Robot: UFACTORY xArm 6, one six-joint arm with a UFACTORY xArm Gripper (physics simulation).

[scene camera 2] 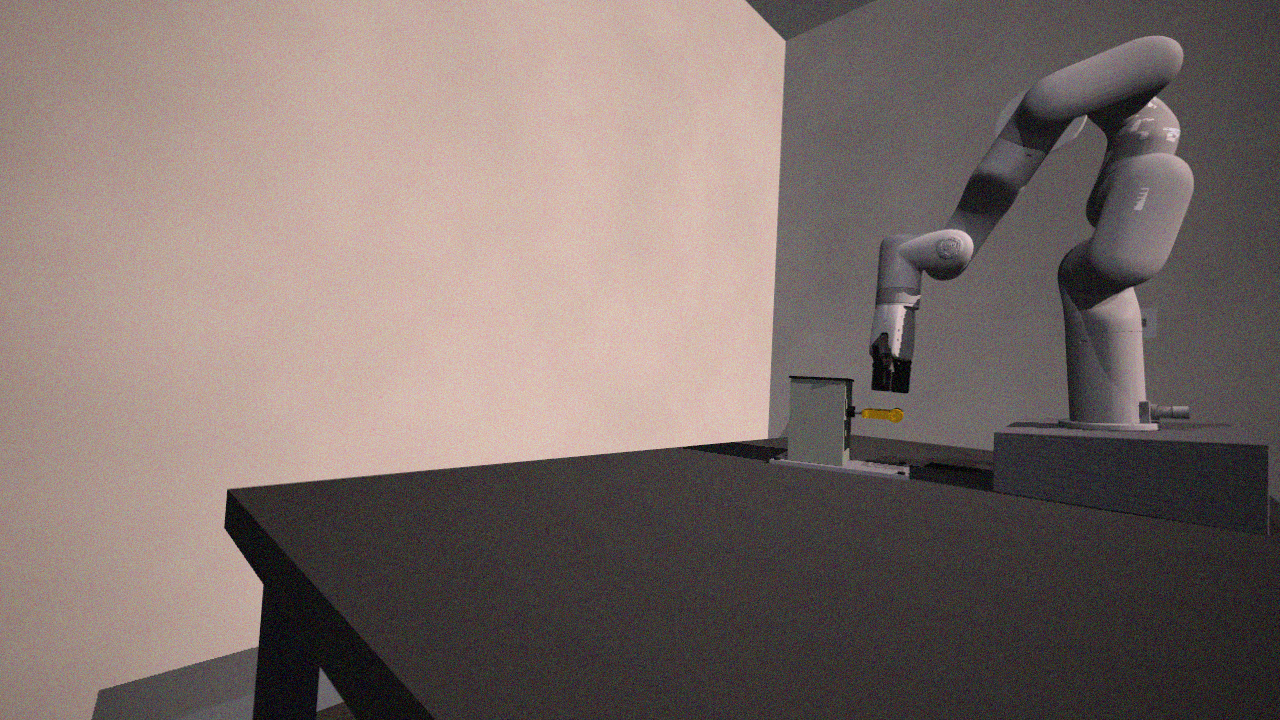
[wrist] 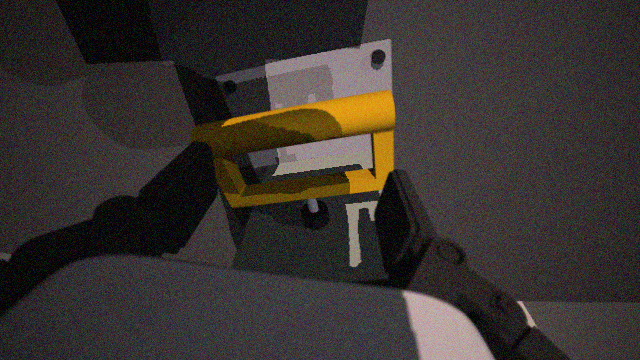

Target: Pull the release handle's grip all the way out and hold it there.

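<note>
The release handle's yellow grip [scene camera 2: 883, 414] [wrist: 360, 114] is a rectangular loop with a thick round bar. It sticks out level on a thin rod from the pale green housing [scene camera 2: 816, 420] [wrist: 295, 250], which stands upright on a light base plate [scene camera 2: 881, 469] [wrist: 355, 75]. My gripper [scene camera 2: 891, 391] [wrist: 298, 180] is open and empty, pointing down. In the scene view it hangs a little above the grip, with a small gap. In the wrist view the fingers appear toward the two ends of the loop. How far the rod is out is hard to tell.
The dark table [scene camera 2: 626, 573] stretches from the housing toward the scene camera. The arm's grey pedestal [scene camera 2: 1127, 474] stands to the right of the housing. A large pale wall [scene camera 2: 402, 250] rises behind the table on the left.
</note>
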